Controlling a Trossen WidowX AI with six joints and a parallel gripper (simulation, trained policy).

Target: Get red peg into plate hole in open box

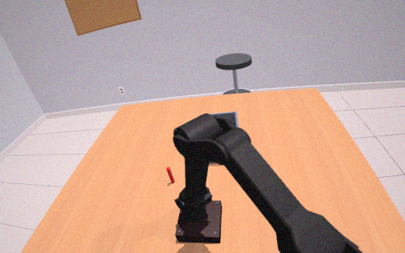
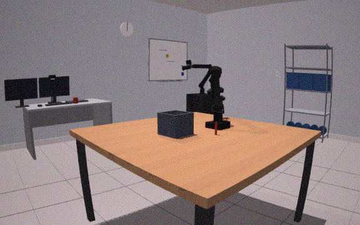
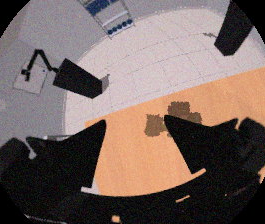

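Right now my gripper tip is 55 cm short of the red peg, 44 cm to the right of it and 9 cm above it. Also, from my gripper tip: plate: 72 cm ahead, 26 cm to the left, 9 cm below.
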